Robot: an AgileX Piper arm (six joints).
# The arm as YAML. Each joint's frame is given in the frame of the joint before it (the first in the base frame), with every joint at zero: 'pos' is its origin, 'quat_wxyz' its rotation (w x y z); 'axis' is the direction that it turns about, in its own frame. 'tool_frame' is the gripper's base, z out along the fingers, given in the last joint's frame.
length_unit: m
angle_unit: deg
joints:
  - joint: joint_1
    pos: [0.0, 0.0, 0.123]
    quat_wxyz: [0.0, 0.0, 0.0, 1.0]
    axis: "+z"
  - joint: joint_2
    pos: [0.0, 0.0, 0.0]
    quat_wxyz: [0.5, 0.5, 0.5, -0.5]
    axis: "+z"
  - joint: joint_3
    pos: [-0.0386, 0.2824, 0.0]
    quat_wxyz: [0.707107, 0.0, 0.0, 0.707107]
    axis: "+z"
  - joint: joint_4
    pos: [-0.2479, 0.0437, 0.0]
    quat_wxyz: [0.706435, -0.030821, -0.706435, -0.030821]
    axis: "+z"
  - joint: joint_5
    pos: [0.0, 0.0, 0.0]
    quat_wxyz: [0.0, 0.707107, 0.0, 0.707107]
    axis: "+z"
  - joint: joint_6
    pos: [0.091, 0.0, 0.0]
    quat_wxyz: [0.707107, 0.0, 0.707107, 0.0]
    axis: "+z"
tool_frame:
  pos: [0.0, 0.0, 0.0]
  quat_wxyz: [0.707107, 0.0, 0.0, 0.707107]
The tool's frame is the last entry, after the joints.
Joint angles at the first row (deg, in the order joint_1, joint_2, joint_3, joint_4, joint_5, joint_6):
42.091 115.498 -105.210 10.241 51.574 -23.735
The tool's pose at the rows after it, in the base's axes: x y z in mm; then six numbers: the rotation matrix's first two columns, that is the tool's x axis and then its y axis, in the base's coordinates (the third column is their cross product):
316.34, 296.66, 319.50, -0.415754, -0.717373, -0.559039, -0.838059, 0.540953, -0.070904
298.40, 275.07, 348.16, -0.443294, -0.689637, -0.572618, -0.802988, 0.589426, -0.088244
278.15, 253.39, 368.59, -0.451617, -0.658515, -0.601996, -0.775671, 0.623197, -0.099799
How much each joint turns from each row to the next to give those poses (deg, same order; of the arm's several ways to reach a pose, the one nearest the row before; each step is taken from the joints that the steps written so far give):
0.000 -5.701 1.072 -4.045 3.956 5.465
-0.001 -6.218 2.820 -3.125 1.919 4.210
0.000 -6.612 4.732 -1.872 -0.421 2.688

